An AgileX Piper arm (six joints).
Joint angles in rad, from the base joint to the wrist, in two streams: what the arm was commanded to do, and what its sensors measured. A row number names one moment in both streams.
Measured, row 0: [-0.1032, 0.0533, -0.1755, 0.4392, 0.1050, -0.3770]
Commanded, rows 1 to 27: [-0.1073, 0.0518, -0.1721, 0.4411, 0.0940, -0.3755]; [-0.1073, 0.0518, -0.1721, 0.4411, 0.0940, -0.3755]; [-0.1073, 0.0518, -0.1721, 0.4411, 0.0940, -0.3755]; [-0.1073, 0.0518, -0.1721, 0.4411, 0.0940, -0.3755]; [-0.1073, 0.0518, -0.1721, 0.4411, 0.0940, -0.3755]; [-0.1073, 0.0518, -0.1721, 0.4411, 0.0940, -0.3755]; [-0.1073, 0.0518, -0.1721, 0.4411, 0.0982, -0.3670]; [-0.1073, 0.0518, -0.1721, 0.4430, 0.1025, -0.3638]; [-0.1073, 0.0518, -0.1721, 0.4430, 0.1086, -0.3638]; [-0.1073, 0.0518, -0.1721, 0.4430, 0.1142, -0.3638]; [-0.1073, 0.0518, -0.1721, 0.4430, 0.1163, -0.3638]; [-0.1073, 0.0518, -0.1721, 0.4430, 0.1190, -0.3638]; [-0.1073, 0.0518, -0.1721, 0.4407, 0.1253, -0.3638]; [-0.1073, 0.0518, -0.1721, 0.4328, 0.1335, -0.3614]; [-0.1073, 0.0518, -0.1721, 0.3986, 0.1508, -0.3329]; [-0.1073, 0.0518, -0.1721, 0.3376, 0.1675, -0.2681]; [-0.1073, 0.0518, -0.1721, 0.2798, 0.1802, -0.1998]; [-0.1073, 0.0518, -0.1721, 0.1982, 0.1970, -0.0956]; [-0.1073, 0.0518, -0.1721, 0.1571, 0.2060, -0.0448]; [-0.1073, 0.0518, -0.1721, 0.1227, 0.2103, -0.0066]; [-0.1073, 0.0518, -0.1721, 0.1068, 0.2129, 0.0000]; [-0.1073, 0.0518, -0.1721, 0.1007, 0.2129, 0.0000]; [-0.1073, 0.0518, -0.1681, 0.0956, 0.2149, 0.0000]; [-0.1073, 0.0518, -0.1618, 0.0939, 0.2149, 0.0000]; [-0.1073, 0.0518, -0.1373, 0.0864, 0.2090, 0.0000]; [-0.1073, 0.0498, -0.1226, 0.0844, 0.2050, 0.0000]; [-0.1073, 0.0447, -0.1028, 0.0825, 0.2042, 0.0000]
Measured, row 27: [-0.1032, 0.0533, -0.1572, 0.1079, 0.2054, -0.0083]
